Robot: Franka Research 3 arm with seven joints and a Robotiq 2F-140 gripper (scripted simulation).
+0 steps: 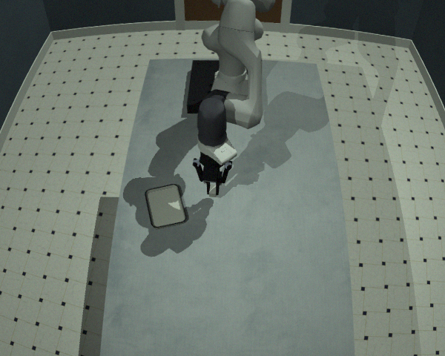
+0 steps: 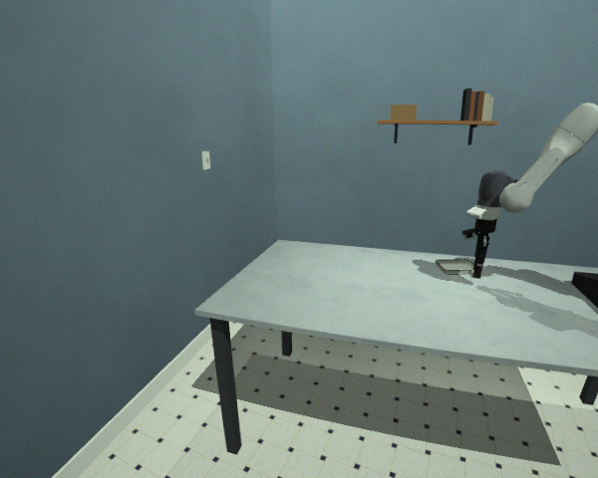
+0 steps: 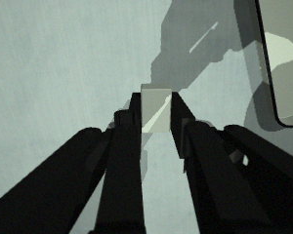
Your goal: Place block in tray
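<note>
Right now the white tray is 5 cm ahead of my hand, 17 cm to the right of it and 6 cm below it. The rest, counted from my hand: block 2 cm below.
</note>
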